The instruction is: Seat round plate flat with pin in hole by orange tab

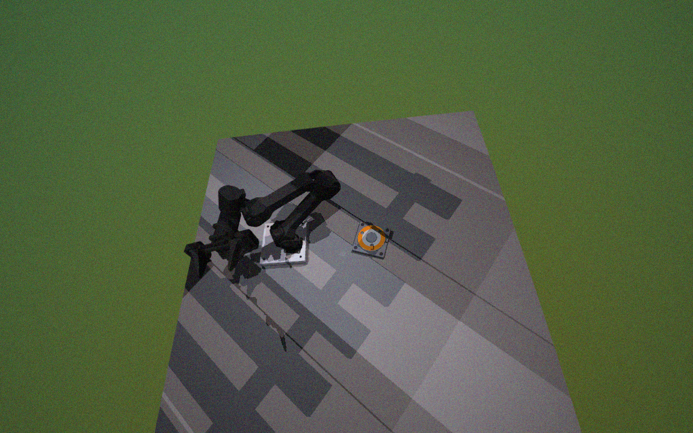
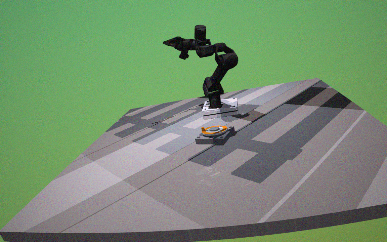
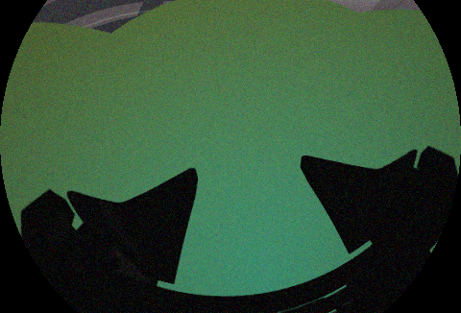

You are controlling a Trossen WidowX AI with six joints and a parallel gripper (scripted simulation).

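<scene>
Right now my gripper tip is 38 cm above the grey square base, 35 cm short of it and 27 cm to the right of it.
</scene>
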